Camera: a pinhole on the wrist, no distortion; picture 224 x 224 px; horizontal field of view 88.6 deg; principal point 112.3 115.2 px. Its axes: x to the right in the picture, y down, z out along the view. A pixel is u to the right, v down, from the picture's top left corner.
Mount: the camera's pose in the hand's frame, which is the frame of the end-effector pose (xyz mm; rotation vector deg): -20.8 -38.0 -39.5 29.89 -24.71 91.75
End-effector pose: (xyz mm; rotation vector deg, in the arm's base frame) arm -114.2 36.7 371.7 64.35 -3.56 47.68
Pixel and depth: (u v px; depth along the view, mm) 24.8 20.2 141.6
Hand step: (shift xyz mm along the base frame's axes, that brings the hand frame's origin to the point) 204.6 19.5 -94.4
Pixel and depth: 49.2 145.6 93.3
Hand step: 61.6 -50.0 -115.0
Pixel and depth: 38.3 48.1 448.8
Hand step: 572.1 -52.1 -184.6
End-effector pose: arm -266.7 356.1 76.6 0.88 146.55 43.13
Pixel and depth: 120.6 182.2 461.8
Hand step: 424.4 -100.0 -312.4
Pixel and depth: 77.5 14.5 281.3
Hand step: -134.9 -101.6 -335.5
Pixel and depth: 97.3 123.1 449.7
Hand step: 183.9 -140.6 -390.6
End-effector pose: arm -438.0 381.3 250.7 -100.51 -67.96 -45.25
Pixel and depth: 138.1 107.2 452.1
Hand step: -163.8 403.9 -74.8
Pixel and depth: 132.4 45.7 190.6
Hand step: -57.5 181.7 64.6
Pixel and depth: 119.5 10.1 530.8
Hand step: -55.0 609.5 329.4
